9 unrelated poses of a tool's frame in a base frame.
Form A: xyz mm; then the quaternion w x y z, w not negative.
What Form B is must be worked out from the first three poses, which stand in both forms.
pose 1, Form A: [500.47 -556.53 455.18 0.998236 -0.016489 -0.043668 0.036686]
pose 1, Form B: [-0.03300 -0.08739 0.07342 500.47 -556.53 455.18]
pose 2, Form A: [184.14 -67.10 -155.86 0.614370 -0.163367 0.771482 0.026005]
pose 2, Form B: [-0.37651 1.77800 0.05993 184.14 -67.10 -155.86]
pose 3, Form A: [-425.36 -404.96 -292.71 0.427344 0.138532 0.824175 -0.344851]
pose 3, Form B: [0.34606 2.05885 -0.86147 -425.36 -404.96 -292.71]
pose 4, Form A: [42.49 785.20 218.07 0.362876 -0.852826 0.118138 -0.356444]
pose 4, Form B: [-2.19548 0.30413 -0.91762 42.49 785.20 218.07]
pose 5, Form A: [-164.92 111.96 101.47 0.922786 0.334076 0.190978 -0.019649]
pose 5, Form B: [0.68590 0.39210 -0.04034 -164.92 111.96 101.47]
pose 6, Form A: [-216.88 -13.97 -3.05 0.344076 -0.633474 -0.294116 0.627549]
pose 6, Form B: [-1.64557 -0.76402 1.63018 -216.88 -13.97 -3.05]
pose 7, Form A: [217.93 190.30 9.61 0.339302 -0.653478 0.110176 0.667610]
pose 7, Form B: [-1.70146 0.28687 1.73826 217.93 190.30 9.61]
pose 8, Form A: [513.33 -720.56 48.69 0.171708 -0.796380 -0.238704 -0.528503]
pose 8, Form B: [-2.26063 -0.67759 -1.50022 513.33 -720.56 48.69]
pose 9, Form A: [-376.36 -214.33 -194.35 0.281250 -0.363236 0.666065 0.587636]
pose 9, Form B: [-0.97331 1.78476 1.57461 -376.36 -214.33 -194.35]
